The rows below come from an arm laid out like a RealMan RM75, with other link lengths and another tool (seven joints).
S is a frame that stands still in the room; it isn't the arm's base.
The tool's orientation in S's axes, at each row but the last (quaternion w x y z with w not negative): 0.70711, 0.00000, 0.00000, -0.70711; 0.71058, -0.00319, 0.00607, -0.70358; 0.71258, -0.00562, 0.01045, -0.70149; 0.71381, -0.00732, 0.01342, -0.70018; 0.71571, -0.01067, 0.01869, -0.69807; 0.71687, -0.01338, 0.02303, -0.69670
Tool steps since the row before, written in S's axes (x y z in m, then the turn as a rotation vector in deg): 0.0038, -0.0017, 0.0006, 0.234, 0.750, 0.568; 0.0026, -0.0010, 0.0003, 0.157, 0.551, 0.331; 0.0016, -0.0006, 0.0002, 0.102, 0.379, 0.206; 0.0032, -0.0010, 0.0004, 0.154, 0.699, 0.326; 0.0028, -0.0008, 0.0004, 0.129, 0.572, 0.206; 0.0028, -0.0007, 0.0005, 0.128, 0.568, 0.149
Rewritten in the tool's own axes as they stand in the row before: 0.0017, 0.0038, 0.0006, -0.750, 0.234, 0.568; 0.0010, 0.0026, 0.0003, -0.551, 0.158, 0.331; 0.0006, 0.0016, 0.0002, -0.379, 0.103, 0.206; 0.0011, 0.0032, 0.0005, -0.699, 0.158, 0.325; 0.0009, 0.0028, 0.0005, -0.571, 0.135, 0.205; 0.0008, 0.0027, 0.0007, -0.566, 0.137, 0.148
